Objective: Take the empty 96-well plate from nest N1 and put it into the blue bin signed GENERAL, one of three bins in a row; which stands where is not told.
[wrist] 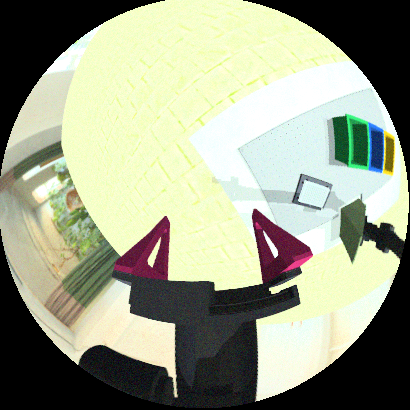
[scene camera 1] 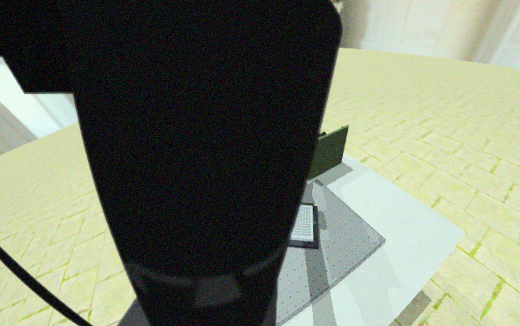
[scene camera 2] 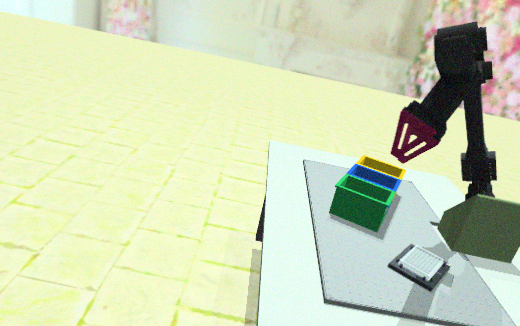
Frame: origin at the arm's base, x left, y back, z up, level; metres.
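Seen in the pictures: gripper, fingertip midpoint: [wrist: 209, 215] [scene camera 2: 397, 159]; arm's base, link origin: [wrist: 362, 229] [scene camera 2: 480, 209].
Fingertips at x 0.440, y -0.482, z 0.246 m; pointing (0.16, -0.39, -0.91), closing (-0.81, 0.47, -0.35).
Offsets run from my fingertips to a thing's middle. "*": to the spot under its first point. Level surfaces: height alone.
The white 96-well plate @(dx -0.212, dy +0.244, dz -0.339 m) [scene camera 1: 303, 223] [scene camera 2: 424, 262] [wrist: 315, 193] lies flat in a dark nest @(dx -0.212, dy +0.244, dz -0.347 m) [scene camera 1: 316, 235] [scene camera 2: 410, 279] [wrist: 297, 191]. No nest label is legible. The blue bin [scene camera 2: 376, 178] [wrist: 376, 147] stands between the green and the yellow bin; no sign on it can be read. My gripper [scene camera 2: 400, 157] [wrist: 209, 215] is open and empty, raised well above the table and apart from the plate, which shows right of the fingers in the wrist view. In scene camera 1 a dark arm link hides the bins and the gripper.
The green bin [scene camera 2: 357, 207] [wrist: 341, 140] and yellow bin @(* dx -0.728, dy +0.241, dz -0.272 m) [scene camera 2: 384, 166] [wrist: 389, 152] flank the blue one. They stand with the nest on a grey perforated board @(dz -0.357 m) [scene camera 1: 350, 250] [scene camera 2: 345, 270] [wrist: 280, 160]. An upright dark-green panel [scene camera 1: 330, 152] [scene camera 2: 480, 227] [wrist: 352, 227] stands near the nest and arm base.
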